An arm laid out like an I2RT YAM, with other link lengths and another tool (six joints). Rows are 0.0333 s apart.
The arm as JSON. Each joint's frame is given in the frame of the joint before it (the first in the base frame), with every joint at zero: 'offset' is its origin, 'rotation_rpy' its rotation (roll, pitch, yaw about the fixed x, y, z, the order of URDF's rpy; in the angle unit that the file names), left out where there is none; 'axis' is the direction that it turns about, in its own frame. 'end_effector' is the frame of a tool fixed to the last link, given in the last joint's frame.
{
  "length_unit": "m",
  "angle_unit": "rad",
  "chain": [
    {
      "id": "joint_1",
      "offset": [
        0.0,
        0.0,
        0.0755
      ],
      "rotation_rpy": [
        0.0,
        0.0,
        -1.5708
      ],
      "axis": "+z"
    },
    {
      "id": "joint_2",
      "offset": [
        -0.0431,
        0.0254,
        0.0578
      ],
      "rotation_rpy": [
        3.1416,
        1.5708,
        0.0
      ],
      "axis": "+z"
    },
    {
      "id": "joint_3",
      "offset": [
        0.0,
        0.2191,
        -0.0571
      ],
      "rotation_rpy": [
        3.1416,
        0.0,
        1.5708
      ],
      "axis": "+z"
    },
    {
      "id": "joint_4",
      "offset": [
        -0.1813,
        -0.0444,
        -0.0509
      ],
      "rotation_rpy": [
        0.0,
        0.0,
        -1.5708
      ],
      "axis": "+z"
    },
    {
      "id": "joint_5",
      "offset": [
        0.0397,
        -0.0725,
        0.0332
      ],
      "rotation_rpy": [
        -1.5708,
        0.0,
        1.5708
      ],
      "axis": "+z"
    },
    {
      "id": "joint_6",
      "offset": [
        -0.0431,
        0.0,
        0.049
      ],
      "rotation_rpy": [
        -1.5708,
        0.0,
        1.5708
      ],
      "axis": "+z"
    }
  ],
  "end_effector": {
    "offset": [
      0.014,
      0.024,
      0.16
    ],
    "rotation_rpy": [
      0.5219,
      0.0,
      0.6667
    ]
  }
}
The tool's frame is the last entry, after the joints.
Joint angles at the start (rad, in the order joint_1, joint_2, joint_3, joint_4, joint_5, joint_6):
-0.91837 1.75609 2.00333 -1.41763 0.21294 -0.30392
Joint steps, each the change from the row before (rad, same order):
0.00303 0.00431 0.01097 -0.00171 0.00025 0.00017
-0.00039 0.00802 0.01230 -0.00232 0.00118 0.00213
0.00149 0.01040 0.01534 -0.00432 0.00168 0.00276
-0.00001 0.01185 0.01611 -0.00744 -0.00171 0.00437
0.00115 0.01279 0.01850 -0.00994 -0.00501 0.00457
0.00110 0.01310 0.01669 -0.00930 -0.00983 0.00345
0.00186 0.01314 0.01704 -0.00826 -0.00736 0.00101
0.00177 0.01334 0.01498 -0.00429 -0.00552 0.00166
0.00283 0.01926 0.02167 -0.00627 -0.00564 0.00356
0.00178 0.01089 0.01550 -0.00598 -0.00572 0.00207
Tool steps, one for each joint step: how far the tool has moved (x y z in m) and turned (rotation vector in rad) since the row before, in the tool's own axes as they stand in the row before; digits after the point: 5 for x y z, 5 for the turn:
0.00151 0.00097 -0.00165 -0.00474 0.00168 -0.00270
0.00034 0.00181 -0.00079 -0.00219 0.00093 0.00281
0.00092 0.00174 -0.00065 -0.00123 0.00017 0.00170
0.00084 0.00122 0.00010 0.00352 0.00225 0.00297
0.00176 0.00064 0.00013 0.00564 0.00448 0.00047
0.00264 0.00018 0.00081 0.00879 0.00718 -0.00263
0.00256 0.00047 0.00060 0.00666 0.00447 -0.00433
0.00245 0.00127 0.00071 0.00444 0.00402 -0.00283
0.00317 0.00197 0.00104 0.00559 0.00445 -0.00224
0.00227 0.00073 0.00007 0.00339 0.00488 -0.00257

